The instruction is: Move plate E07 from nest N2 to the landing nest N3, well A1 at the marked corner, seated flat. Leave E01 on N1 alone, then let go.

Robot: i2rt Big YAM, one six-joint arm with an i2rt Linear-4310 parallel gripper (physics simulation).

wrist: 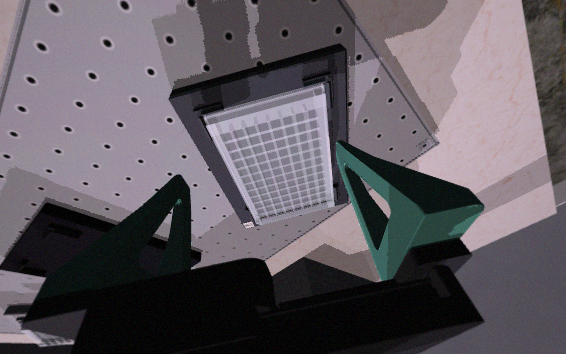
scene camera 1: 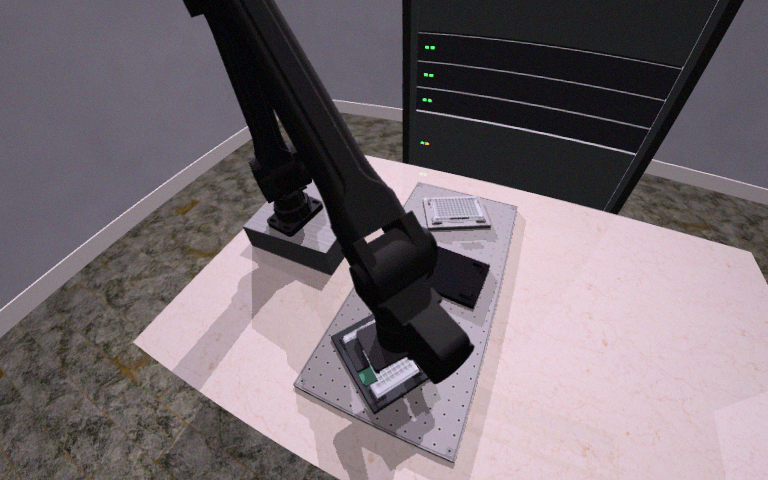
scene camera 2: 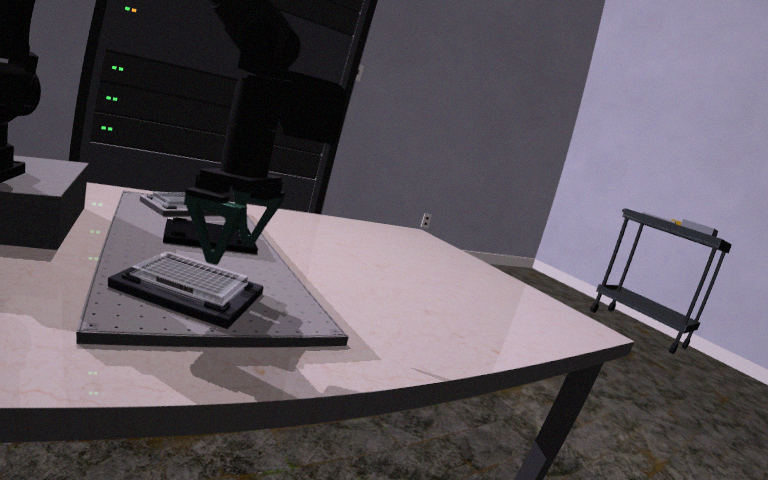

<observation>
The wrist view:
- my gripper: 260,164
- black nest: 328,65
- black nest: 56,235
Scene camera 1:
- my gripper: 398,362
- black nest: 376,404
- black nest: 459,278
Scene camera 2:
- my gripper: 230,254
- black nest: 225,316
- black nest: 180,231
</observation>
